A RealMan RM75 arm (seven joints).
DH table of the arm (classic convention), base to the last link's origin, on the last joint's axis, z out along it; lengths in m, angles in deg. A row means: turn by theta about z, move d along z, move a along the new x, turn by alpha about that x. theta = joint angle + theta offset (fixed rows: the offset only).
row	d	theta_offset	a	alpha
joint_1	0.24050	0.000	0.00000	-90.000
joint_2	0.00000	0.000	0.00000	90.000
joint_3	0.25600	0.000	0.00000	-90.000
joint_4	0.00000	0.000	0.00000	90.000
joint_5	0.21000	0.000	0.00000	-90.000
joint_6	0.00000	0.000	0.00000	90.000
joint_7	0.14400	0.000	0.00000	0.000
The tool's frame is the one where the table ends.
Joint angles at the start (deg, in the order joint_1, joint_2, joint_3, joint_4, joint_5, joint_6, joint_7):
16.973, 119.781, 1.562, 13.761, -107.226, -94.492, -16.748
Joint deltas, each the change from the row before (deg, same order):
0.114, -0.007, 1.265, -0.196, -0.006, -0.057, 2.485
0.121, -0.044, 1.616, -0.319, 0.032, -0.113, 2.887
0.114, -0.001, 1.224, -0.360, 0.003, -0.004, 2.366
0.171, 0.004, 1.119, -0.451, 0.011, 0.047, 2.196
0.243, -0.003, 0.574, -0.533, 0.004, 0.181, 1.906
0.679, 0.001, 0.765, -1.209, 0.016, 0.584, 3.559
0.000, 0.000, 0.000, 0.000, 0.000, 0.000, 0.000
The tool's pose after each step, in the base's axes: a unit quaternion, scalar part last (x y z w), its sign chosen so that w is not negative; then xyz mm. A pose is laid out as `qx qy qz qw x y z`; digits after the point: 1 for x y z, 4 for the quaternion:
-0.7481 -0.0033 0.3382 0.5710 284.3 235.2 -47.9
-0.7399 0.0156 0.3502 0.5741 286.0 238.7 -43.2
-0.7339 0.0306 0.3595 0.5755 287.6 241.5 -39.8
-0.7284 0.0436 0.3676 0.5766 289.1 244.3 -36.5
-0.7263 0.0534 0.3734 0.5746 290.4 246.8 -34.4
-0.7251 0.0699 0.3827 0.5683 292.6 252.4 -31.1
-0.7251 0.0699 0.3827 0.5683 292.6 252.4 -31.1

